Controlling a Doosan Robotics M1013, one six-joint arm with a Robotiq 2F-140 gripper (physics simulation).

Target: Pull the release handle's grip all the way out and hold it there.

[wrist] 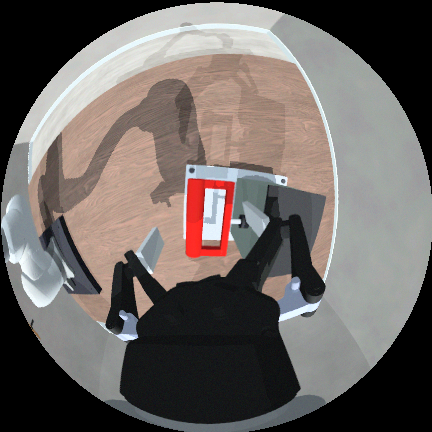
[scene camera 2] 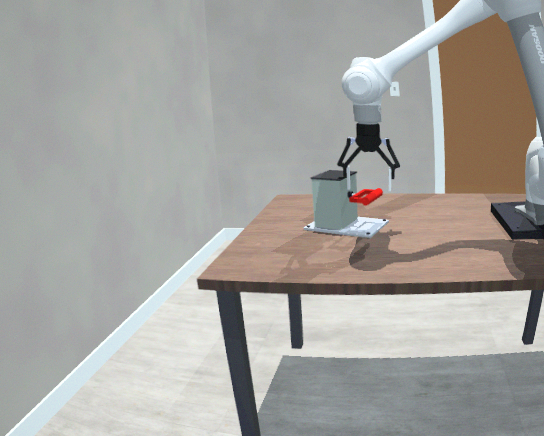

Labels:
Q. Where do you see a base plate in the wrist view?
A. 192, 171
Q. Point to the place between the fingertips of my gripper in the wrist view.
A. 200, 223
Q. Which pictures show my gripper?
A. The wrist view and scene camera 2: all of them.

